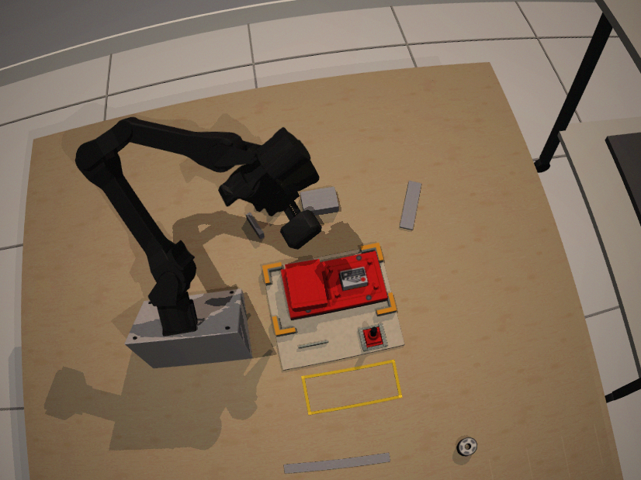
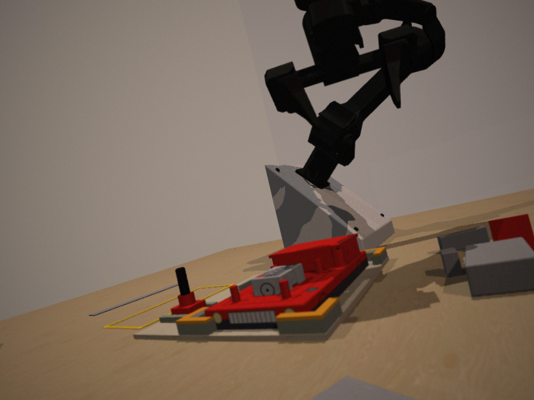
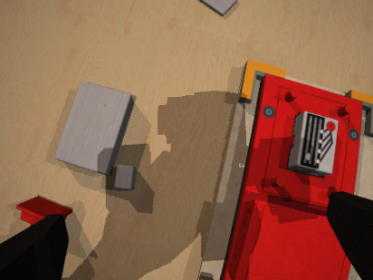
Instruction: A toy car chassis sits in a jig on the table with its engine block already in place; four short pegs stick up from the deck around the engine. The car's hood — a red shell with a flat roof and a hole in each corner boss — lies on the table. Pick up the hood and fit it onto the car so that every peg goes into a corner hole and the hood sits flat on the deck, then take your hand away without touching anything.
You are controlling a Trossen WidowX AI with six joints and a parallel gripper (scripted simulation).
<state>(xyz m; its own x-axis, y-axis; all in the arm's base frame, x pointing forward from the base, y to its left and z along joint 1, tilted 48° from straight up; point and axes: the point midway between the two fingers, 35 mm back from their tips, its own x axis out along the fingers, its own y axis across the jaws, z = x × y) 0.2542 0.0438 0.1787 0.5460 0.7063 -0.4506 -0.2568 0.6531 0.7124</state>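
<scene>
Now: the red hood 140 mm below my gripper tip, 100 mm to the right of it and 20 mm behind it. The rest, counted from my gripper tip: grey wedge: 170 mm below, 50 mm to the left, 10 mm ahead; then grey engine block: 160 mm below, 100 mm to the right, 70 mm ahead; then grey strip: 480 mm to the right, 180 mm below, 60 mm behind.
</scene>
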